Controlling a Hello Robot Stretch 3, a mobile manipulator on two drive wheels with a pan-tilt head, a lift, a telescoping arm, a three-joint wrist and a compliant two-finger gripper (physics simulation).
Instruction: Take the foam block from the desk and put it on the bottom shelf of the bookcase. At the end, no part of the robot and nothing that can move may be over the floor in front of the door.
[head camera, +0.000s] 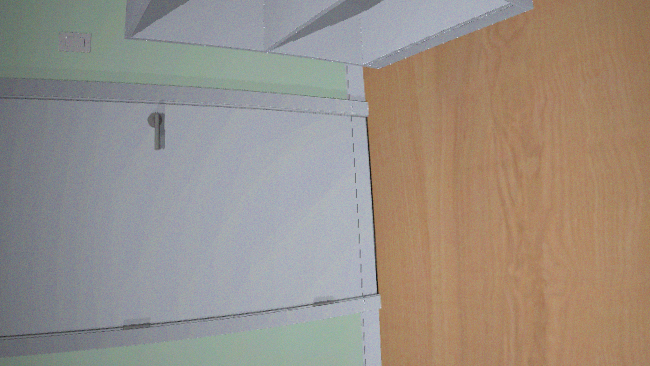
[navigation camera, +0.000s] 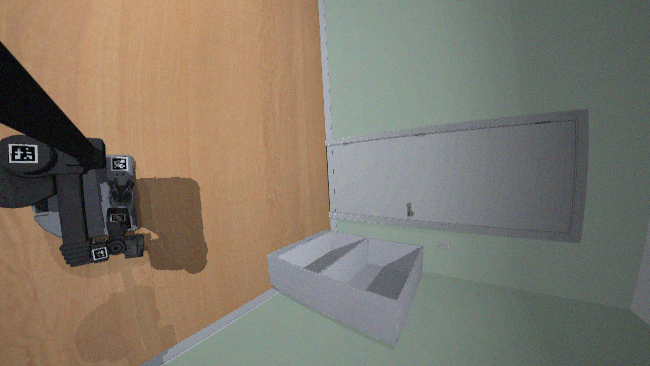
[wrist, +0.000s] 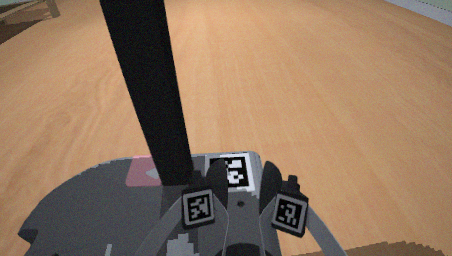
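Seen in the pictures: gripper, fingertip midpoint: (navigation camera: 122, 179) (wrist: 243, 177); robot's base, link origin: (navigation camera: 122, 192).
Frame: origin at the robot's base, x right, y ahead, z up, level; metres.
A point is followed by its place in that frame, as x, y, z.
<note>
The foam block and the desk top do not show in these views. The pale grey bookcase (head camera: 450, 36) @(0.579, 1.198, 0.033) (navigation camera: 330, 297) @(0.714, 0.858, 0.637) stands against the wall near the corner; the navigation camera looks into it at an angle, and its near side panel hides part of the inside. The closed grey door (head camera: 250, 200) @(0.027, 1.738, 0.567) (navigation camera: 450, 175) @(-0.030, 1.736, 1.250) is beside it. My gripper (navigation camera: 121, 192) (wrist: 243, 177) @(-0.064, 0.008, 0.239) is folded back over my own base, fingers apart with a gap between them and nothing held. The base is on the floor, apart from the door and the bookcase.
The wooden floor (head camera: 525, 200) @(-0.009, 0.954, 0.000) (navigation camera: 240, 125) @(-0.434, 0.674, 0.000) (wrist: 300, 100) @(-0.502, 0.244, 0.000) runs up to the door, with my shadow on it beside the base. My mast (wrist: 145, 85) @(-0.116, -0.068, 0.299) rises behind the fingers. A wooden leg (wrist: 52, 7) @(-1.890, -1.324, 0.080) shows at the wrist view's top left. A wall switch (head camera: 75, 42) @(0.587, 1.777, 1.218) is near the door.
</note>
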